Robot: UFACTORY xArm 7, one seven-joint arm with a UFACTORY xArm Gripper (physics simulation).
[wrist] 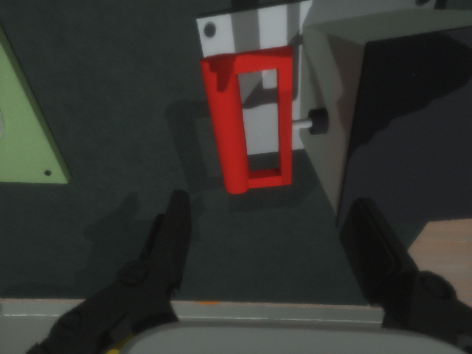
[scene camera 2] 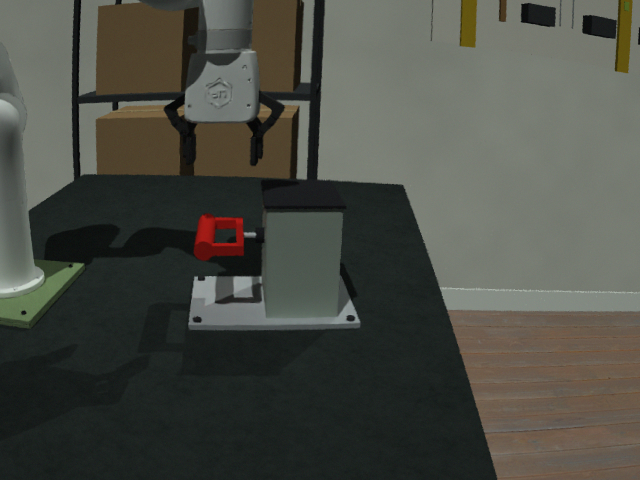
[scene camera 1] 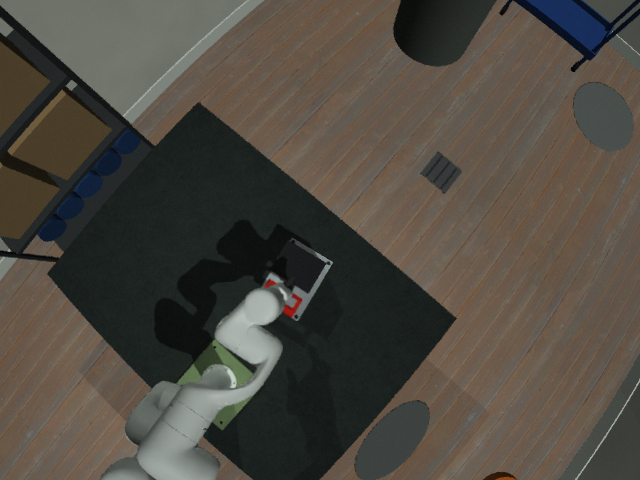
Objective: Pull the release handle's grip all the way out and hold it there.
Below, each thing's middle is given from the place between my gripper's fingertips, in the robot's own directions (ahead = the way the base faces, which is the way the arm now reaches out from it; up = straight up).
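Scene:
As for the base plate (scene camera 2: 218, 302), my hand is 70 mm short of it and 210 mm above it.

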